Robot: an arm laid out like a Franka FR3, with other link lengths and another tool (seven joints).
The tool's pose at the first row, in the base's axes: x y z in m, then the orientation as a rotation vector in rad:
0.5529 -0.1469 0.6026 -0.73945 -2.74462 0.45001
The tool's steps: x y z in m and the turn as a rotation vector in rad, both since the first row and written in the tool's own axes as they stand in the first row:
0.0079 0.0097 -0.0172 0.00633 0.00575 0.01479
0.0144 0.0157 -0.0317 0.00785 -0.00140 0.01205
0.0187 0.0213 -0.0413 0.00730 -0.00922 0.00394
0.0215 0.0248 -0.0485 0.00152 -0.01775 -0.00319
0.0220 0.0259 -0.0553 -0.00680 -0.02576 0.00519
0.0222 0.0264 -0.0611 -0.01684 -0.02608 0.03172
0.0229 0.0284 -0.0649 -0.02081 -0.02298 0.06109
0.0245 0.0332 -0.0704 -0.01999 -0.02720 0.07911
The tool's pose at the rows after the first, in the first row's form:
0.5562 -0.1309 0.6162 -0.75878 -2.73285 0.45876
0.5582 -0.1193 0.6285 -0.75441 -2.73953 0.46375
0.5602 -0.1103 0.6360 -0.74295 -2.74906 0.46517
0.5618 -0.1043 0.6418 -0.73407 -2.76121 0.46011
0.5640 -0.1016 0.6477 -0.74772 -2.77008 0.45463
0.5660 -0.0998 0.6529 -0.78774 -2.76767 0.44679
0.5675 -0.0969 0.6558 -0.83028 -2.75823 0.44599
0.5701 -0.0909 0.6594 -0.85553 -2.75648 0.45289

